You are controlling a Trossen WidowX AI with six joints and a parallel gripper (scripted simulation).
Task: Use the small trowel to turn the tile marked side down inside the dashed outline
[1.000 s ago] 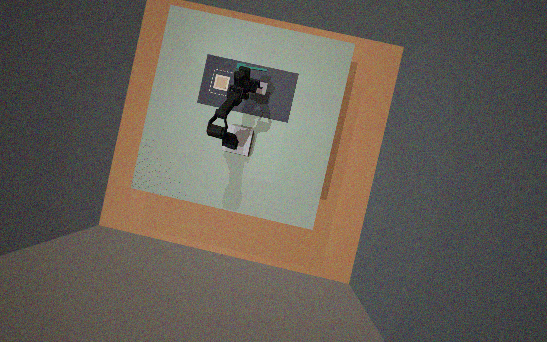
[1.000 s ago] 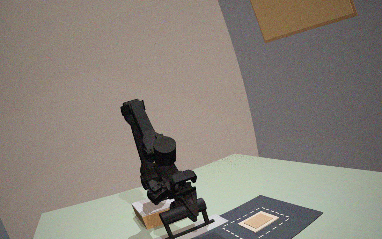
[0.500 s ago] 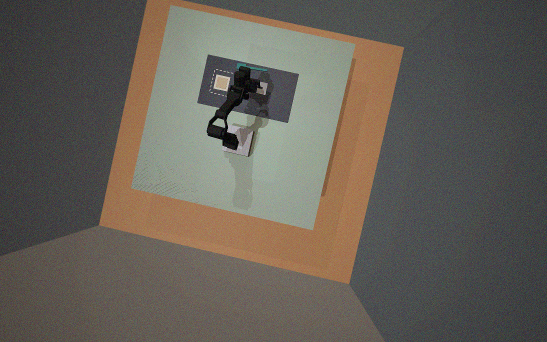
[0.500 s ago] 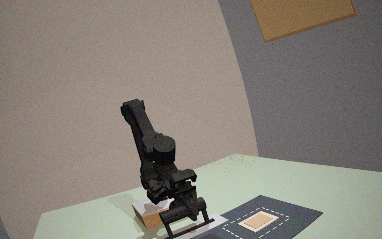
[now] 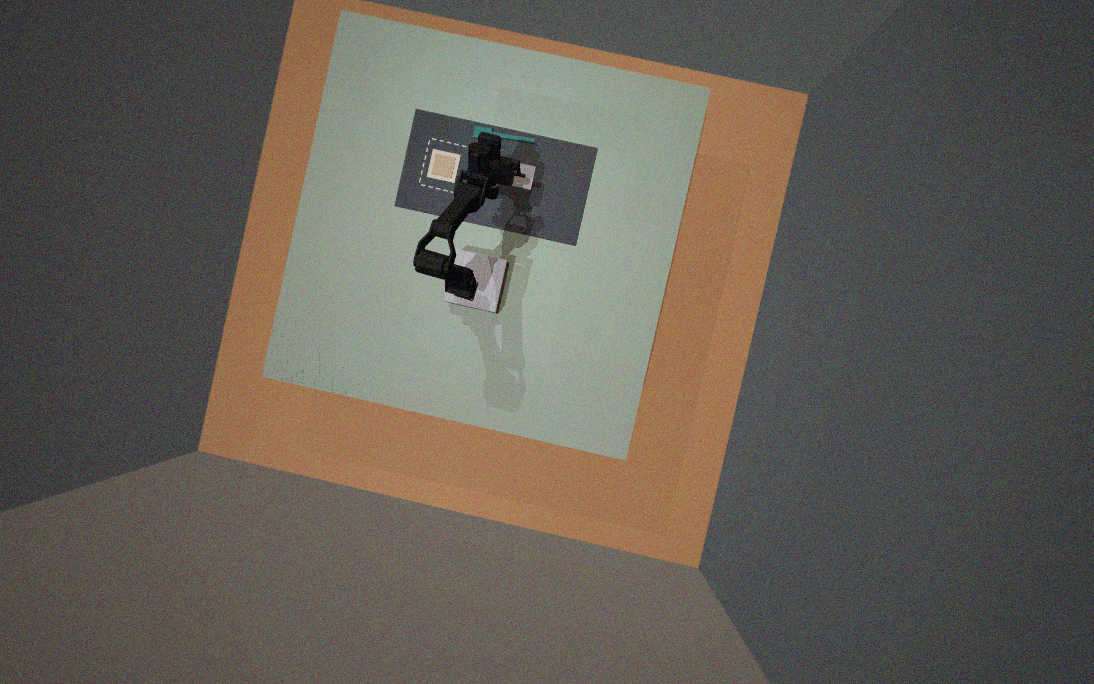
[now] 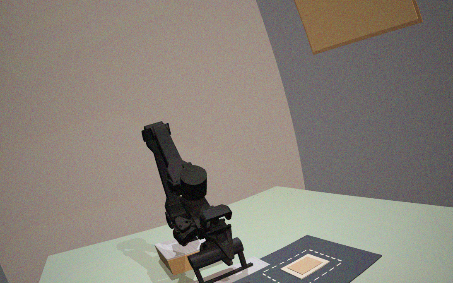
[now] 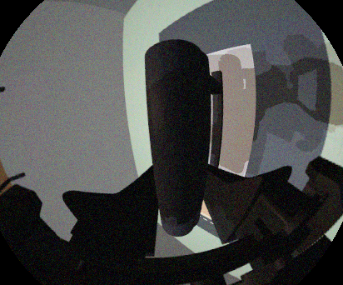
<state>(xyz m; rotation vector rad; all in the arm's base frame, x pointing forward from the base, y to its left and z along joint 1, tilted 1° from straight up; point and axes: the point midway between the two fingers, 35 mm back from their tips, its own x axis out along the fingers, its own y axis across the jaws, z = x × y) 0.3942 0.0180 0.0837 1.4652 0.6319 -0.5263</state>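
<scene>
My gripper tip is 2 cm past the dark mat, 2 cm to the right of it and 15 cm above it. Also, from my gripper tip: tile (4 cm behind, 20 cm to the left, 13 cm below); teal trowel (12 cm ahead, 5 cm to the left, 13 cm below).
</scene>
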